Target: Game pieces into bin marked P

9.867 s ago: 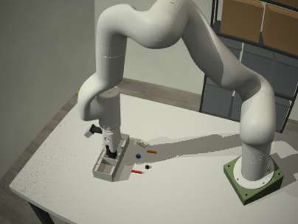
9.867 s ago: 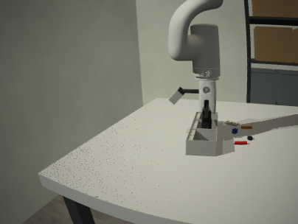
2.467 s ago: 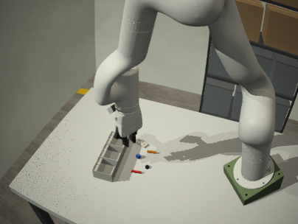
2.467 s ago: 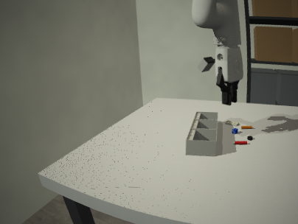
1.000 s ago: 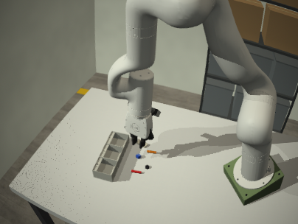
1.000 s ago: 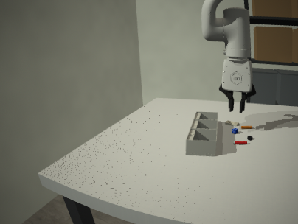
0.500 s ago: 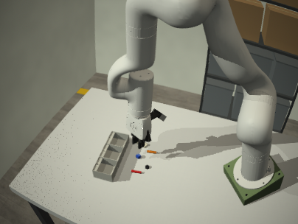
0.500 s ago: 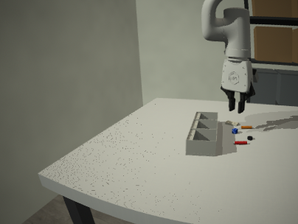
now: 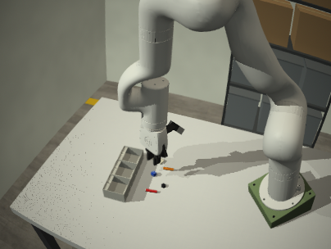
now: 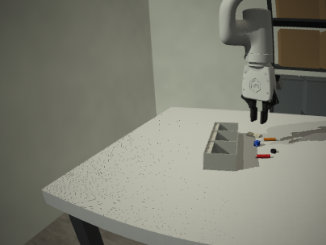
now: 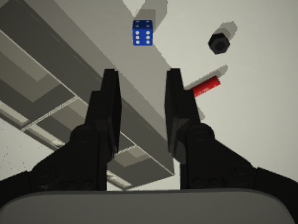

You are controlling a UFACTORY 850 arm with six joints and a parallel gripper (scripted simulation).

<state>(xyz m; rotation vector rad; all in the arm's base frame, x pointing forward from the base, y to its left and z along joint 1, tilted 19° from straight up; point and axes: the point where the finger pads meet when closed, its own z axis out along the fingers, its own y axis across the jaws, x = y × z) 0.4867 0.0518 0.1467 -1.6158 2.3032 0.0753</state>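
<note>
The blue die is 90 mm below my hand. The rest, counted from my hand: orange stick 90 mm below, 60 mm to the right, 40 mm behind; red stick 90 mm below, 80 mm to the left, 40 mm behind; black piece 90 mm below, 60 mm behind, 30 mm to the left.
</note>
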